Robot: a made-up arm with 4 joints.
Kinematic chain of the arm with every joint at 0, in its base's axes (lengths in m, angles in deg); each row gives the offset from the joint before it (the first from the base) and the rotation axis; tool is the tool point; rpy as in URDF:
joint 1: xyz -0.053 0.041 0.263 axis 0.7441 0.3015 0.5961
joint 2: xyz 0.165 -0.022 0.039 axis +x
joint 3: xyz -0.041 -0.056 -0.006 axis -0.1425 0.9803 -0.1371
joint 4: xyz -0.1 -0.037 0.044 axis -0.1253 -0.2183 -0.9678
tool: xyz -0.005 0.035 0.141 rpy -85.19 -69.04 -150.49
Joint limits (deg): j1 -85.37..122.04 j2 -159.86..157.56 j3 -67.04..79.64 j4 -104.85..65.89
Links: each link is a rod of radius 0.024 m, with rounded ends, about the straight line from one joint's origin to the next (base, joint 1, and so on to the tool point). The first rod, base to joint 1, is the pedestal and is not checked.
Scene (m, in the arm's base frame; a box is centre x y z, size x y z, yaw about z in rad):
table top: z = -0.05
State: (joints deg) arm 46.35 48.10 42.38 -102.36
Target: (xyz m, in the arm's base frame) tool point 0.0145 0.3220 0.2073
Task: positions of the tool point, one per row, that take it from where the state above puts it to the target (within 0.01 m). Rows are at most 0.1 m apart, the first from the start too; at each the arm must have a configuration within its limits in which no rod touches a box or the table.
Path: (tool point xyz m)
1: 0.2249 -0.0097 0.1557
2: 0.2053 0.0670 0.1111
3: 0.1686 0.1490 0.0942
4: 0.1197 0.2250 0.1069
5: 0.0656 0.2849 0.1467
6: 0.0145 0.3220 0.2073

